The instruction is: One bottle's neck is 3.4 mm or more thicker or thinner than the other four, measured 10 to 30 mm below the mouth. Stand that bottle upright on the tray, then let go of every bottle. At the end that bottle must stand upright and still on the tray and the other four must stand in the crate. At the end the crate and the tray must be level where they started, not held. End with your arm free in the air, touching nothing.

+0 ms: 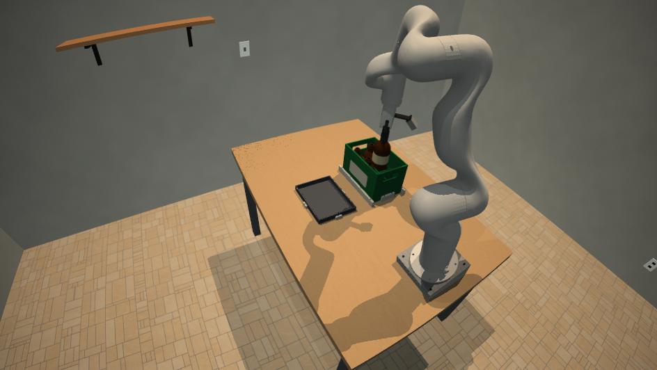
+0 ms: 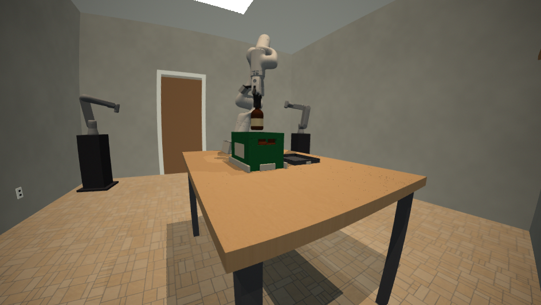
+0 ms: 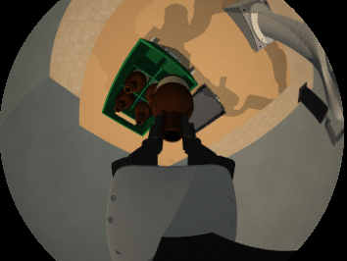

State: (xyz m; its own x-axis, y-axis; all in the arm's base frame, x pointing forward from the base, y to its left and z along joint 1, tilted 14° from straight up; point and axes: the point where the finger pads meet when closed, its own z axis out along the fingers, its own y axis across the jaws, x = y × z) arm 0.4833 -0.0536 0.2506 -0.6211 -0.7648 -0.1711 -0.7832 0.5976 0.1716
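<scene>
The brown bottle lies 7 cm below my hand. Also, from my hand: black tray 32 cm below, 24 cm to the left, 4 cm ahead; then green crate 25 cm below, 9 cm ahead, 4 cm to the right.
</scene>
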